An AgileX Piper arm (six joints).
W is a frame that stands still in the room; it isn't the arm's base.
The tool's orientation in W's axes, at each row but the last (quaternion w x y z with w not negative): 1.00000 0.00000 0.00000 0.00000; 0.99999 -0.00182 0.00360 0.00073; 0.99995 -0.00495 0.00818 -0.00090; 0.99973 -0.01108 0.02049 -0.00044; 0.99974 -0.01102 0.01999 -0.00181; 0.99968 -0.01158 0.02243 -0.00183; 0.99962 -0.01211 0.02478 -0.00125
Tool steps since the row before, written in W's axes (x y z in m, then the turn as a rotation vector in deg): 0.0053 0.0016 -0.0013 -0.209 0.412 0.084; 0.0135 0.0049 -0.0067 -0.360 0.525 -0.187; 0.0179 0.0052 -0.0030 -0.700 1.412 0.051; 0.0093 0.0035 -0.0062 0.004 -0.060 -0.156; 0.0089 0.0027 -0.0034 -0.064 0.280 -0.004; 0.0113 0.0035 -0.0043 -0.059 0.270 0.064; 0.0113 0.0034 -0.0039 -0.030 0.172 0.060
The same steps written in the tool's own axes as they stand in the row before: 0.0053 0.0016 -0.0013 -0.209 0.412 0.084; 0.0136 0.0049 -0.0066 -0.358 0.526 -0.188; 0.0179 0.0053 -0.0027 -0.703 1.410 0.053; 0.0095 0.0036 -0.0057 0.010 -0.057 -0.157; 0.0090 0.0028 -0.0030 -0.065 0.280 0.000; 0.0115 0.0036 -0.0037 -0.063 0.268 0.067; 0.0115 0.0035 -0.0033 -0.033 0.170 0.063
